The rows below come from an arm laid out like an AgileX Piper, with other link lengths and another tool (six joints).
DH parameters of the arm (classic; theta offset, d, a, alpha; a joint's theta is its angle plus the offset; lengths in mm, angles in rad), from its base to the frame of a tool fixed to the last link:
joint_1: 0 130.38 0 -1.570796
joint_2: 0.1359 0 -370.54 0
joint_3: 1.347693 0 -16.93 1.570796
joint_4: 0 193.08 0 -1.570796
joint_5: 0 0 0 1.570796
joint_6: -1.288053 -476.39 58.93 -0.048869
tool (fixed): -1.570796 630.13 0 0
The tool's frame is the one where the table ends.
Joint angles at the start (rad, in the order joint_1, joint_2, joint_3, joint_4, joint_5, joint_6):
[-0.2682 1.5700 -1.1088 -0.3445 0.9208 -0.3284]
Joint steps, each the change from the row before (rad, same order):
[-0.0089 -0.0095 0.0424 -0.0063 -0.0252 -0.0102]
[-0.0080 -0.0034 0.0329 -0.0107 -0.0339 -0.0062]
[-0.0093 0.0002 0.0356 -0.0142 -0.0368 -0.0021]
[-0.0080 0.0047 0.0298 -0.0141 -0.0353 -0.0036]
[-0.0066 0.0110 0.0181 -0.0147 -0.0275 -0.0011]
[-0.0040 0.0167 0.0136 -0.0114 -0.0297 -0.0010]
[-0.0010 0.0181 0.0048 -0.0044 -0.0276 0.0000]
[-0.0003 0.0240 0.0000 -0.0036 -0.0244 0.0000]
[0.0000 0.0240 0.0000 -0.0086 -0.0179 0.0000]
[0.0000 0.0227 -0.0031 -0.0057 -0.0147 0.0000]
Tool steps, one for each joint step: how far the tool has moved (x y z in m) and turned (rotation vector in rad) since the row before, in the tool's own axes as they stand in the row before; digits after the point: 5 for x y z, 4 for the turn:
[-0.00710 -0.00040 0.00426 -0.0004 -0.0085 -0.0147]
[-0.00299 0.00035 0.00446 -0.0044 0.0035 -0.0134]
[-0.00319 0.00027 0.00573 -0.0048 0.0001 -0.0124]
[-0.00143 0.00020 0.00597 -0.0039 0.0005 -0.0152]
[0.00071 0.00076 0.00578 -0.0043 -0.0018 -0.0132]
[0.00293 -0.00003 0.00682 -0.0005 0.0006 -0.0139]
[0.00490 -0.00057 0.00617 0.0030 0.0066 -0.0087]
[0.00603 -0.00057 0.00728 0.0046 0.0028 -0.0090]
[0.00512 -0.00017 0.00709 0.0021 -0.0038 -0.0130]
[0.00505 -0.00009 0.00646 0.0028 -0.0028 -0.0097]

